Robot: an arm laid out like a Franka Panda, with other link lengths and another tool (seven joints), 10 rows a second.
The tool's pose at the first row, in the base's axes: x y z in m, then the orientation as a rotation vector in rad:
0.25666, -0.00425, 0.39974, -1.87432, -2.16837, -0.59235
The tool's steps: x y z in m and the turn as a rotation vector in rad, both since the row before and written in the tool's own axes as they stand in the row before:
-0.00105, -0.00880, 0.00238, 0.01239, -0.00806, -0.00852
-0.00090, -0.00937, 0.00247, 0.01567, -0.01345, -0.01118
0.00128, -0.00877, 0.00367, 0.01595, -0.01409, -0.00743
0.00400, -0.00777, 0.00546, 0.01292, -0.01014, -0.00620
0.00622, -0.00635, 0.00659, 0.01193, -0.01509, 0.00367
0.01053, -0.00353, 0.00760, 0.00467, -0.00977, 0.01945
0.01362, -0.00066, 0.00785, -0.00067, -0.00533, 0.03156
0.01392, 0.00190, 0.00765, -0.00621, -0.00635, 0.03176
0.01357, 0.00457, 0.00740, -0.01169, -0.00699, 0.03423
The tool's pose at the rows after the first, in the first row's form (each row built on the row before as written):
0.24843, -0.00511, 0.39577, -1.86532, -2.18107, -0.57265
0.23961, -0.00600, 0.39175, -1.85557, -2.19937, -0.54510
0.23105, -0.00455, 0.38767, -1.84962, -2.21387, -0.51589
0.22301, 0.00006, 0.38316, -1.84362, -2.22481, -0.49324
0.21591, 0.00722, 0.37860, -1.85127, -2.22875, -0.46592
0.21075, 0.01908, 0.37489, -1.87515, -2.21408, -0.44886
0.20807, 0.03435, 0.37223, -1.91095, -2.18464, -0.43972
0.20831, 0.05020, 0.37005, -1.95000, -2.15611, -0.43607
0.21173, 0.06584, 0.36814, -1.99436, -2.12569, -0.43768

